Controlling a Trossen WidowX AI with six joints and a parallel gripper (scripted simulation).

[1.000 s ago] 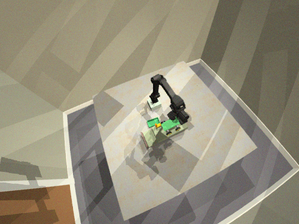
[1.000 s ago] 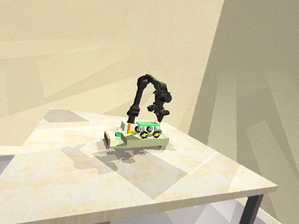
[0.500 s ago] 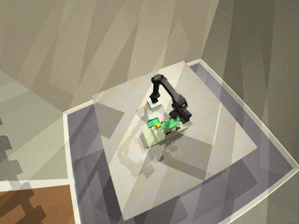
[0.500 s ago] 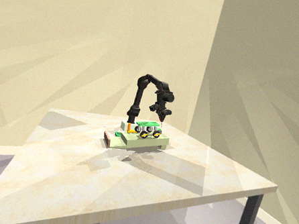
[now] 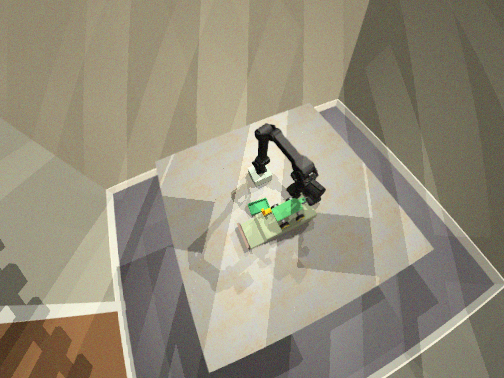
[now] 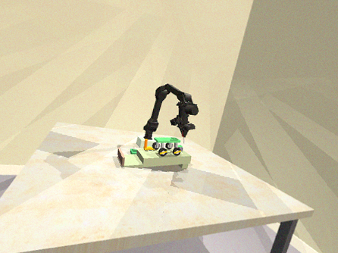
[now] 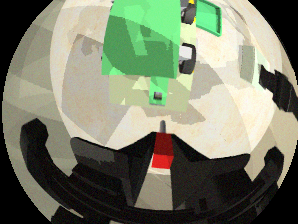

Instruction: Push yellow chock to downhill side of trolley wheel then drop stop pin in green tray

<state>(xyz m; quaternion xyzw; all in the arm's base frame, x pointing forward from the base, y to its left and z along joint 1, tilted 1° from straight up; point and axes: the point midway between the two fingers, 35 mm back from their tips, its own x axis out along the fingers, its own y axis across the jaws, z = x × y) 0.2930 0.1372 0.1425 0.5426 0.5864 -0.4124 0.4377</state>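
The green tray is 240 mm to the right of my gripper tip, 180 mm below it and 80 mm behind it. From my gripper tip the other things lie so: pale green ramp 130 mm below, 120 mm to the right, 40 mm ahead; then red-headed stop pin right at my gripper tip; then trolley 120 mm to the right, 60 mm below, 40 mm ahead.
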